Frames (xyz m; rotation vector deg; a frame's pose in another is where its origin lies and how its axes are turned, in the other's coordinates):
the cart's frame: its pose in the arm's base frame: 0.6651 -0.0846 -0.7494 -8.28 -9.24 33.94
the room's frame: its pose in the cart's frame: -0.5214 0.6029 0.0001 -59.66 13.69 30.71
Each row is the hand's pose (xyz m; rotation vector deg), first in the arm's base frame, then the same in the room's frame.
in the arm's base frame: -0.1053 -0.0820 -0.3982 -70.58 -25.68 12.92
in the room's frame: -0.3468 -0.4308 0.0333 -2.27 12.95 -40.08
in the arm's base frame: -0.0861 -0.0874 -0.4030 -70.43 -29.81 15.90
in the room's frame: -0.3370 -0.4360 0.0161 -4.11 8.45 -39.83
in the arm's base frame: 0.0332 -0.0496 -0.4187 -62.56 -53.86 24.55
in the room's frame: -0.2320 -0.4836 -0.0351 -10.35 -15.30 -45.94
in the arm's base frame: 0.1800 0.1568 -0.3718 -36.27 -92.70 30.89
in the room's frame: -0.0178 -0.6064 0.0381 -14.94 -56.12 -61.37
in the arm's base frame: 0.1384 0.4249 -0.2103 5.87 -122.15 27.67
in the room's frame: 0.0800 -0.7371 0.3084 -9.31 -97.44 -80.51
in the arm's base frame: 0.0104 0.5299 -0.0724 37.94 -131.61 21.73
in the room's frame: 0.0213 -0.7971 0.5069 1.02 -122.17 -92.37
